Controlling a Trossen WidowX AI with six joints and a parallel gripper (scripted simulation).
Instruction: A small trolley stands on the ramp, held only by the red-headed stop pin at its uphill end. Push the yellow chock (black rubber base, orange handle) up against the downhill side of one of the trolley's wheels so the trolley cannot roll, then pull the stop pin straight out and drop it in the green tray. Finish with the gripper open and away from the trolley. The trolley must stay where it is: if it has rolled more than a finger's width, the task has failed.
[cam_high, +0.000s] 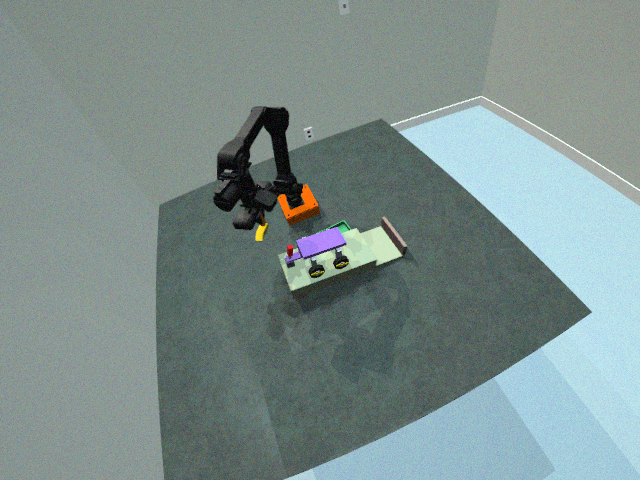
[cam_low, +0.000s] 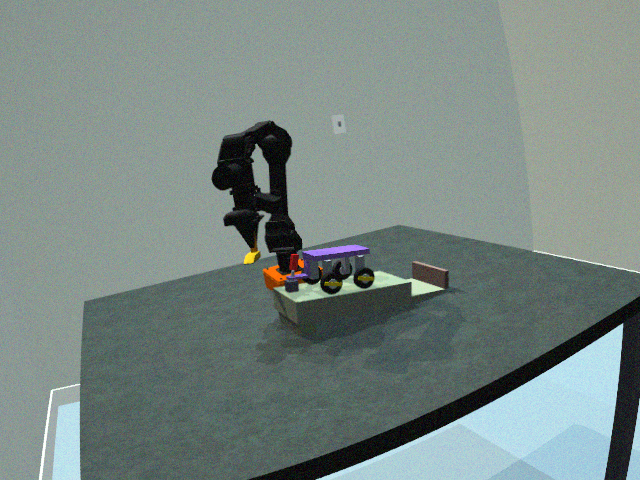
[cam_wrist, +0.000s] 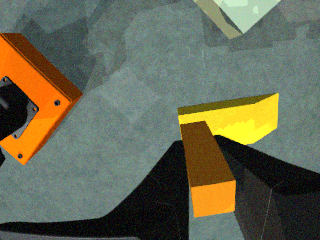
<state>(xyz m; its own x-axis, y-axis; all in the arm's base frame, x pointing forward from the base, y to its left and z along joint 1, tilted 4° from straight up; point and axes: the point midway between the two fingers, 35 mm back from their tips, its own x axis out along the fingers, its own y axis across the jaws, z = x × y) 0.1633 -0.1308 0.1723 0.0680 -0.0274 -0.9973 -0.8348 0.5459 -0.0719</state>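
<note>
Now: the yellow chock 2 cm ahead of my gripper tip, 1 cm to the right of it and 1 cm below it. Also, from my gripper tip: purple trolley (15 cm ahead, 14 cm to the left, 6 cm below); then red-headed stop pin (13 cm ahead, 5 cm to the left, 5 cm below); then pale green ramp (15 cm to the left, 15 cm ahead, 13 cm below).
</note>
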